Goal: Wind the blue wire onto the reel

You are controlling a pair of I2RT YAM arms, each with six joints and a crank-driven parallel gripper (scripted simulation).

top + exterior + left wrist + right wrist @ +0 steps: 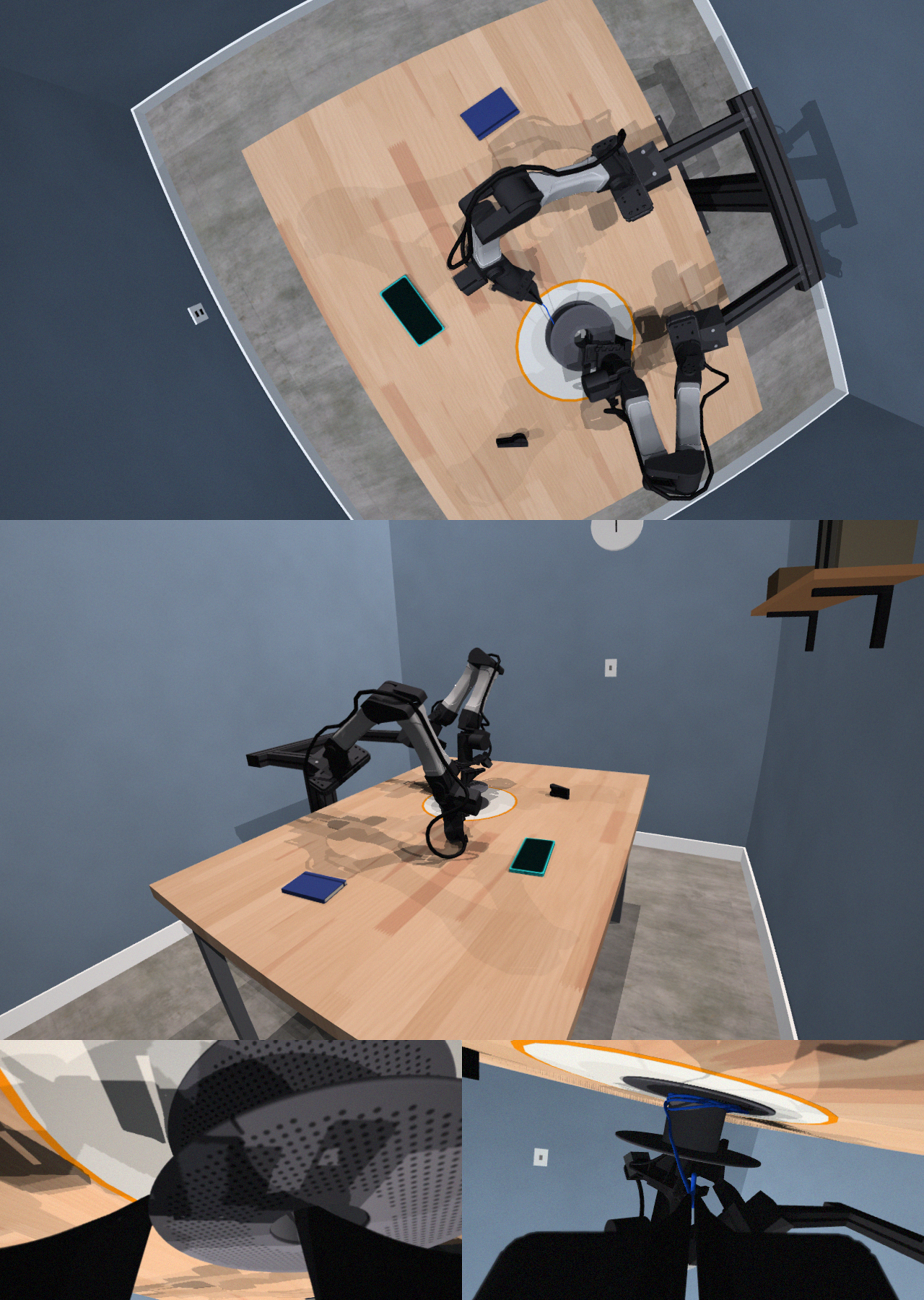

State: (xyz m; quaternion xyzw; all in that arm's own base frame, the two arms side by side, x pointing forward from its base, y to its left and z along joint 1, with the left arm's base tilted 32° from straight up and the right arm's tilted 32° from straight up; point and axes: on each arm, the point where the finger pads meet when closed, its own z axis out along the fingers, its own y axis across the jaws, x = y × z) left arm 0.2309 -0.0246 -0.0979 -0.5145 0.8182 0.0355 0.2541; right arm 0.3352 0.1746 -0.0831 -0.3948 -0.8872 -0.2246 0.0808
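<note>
Now: left hand 50 mm short of the dark grey reel, 30 mm to the left of it and 20 mm above it. From my left hand the other things lie so: orange painted ring (50 mm below, 50 mm ahead); black clip-like object (350 mm ahead, 180 mm to the left, 30 mm below).
</note>
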